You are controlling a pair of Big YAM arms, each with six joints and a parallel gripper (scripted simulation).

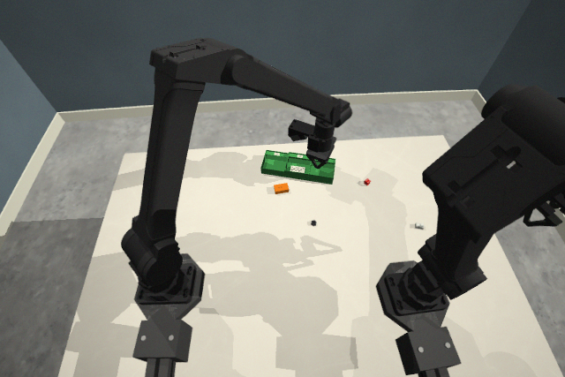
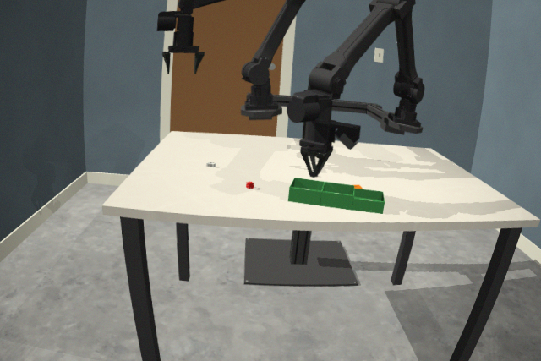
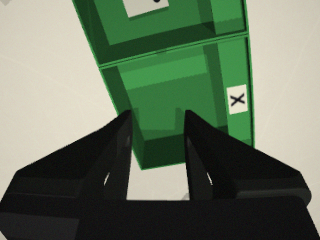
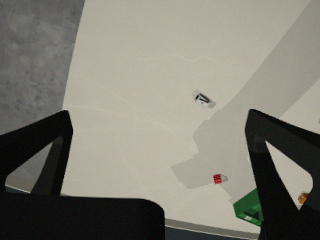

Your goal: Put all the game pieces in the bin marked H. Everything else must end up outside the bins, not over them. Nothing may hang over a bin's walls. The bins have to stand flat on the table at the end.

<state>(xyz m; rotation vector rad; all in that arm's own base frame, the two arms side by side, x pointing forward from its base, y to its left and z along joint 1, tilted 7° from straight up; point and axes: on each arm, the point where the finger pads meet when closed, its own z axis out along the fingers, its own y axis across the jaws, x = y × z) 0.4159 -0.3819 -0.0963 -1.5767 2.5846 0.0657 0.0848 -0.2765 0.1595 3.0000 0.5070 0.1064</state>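
Right now the red die is 3 cm behind my left hand, 17 cm to the right of it and 6 cm below it. Round my left hand: green bin row (2 cm ahead, 7 cm to the left, 5 cm below); orange block (6 cm behind, 11 cm to the left, 6 cm below); white domino (1 cm ahead, 7 cm to the left, 6 cm below).
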